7 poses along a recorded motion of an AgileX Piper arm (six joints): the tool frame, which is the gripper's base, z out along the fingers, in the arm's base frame.
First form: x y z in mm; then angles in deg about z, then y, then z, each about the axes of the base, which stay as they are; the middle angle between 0 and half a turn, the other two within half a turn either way.
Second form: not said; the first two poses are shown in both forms.
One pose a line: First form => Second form
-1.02, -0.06, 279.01, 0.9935, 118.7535, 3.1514 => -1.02, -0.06, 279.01, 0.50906, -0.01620, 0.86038, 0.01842
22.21, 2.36, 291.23, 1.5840, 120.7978, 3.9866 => 22.21, 2.36, 291.23, 0.49338, -0.01823, 0.86929, 0.02400
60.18, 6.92, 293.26, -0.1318, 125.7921, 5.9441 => 60.18, 6.92, 293.26, 0.45502, -0.04718, 0.88893, 0.02310
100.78, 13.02, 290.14, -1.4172, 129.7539, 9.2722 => 100.78, 13.02, 290.14, 0.42357, -0.08434, 0.90146, 0.02908
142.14, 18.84, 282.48, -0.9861, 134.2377, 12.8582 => 142.14, 18.84, 282.48, 0.38674, -0.11104, 0.91460, 0.04021
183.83, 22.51, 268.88, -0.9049, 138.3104, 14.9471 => 183.83, 22.51, 268.88, 0.35317, -0.12887, 0.92562, 0.04350
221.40, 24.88, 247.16, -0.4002, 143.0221, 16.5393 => 221.40, 24.88, 247.16, 0.31398, -0.13968, 0.93804, 0.04452
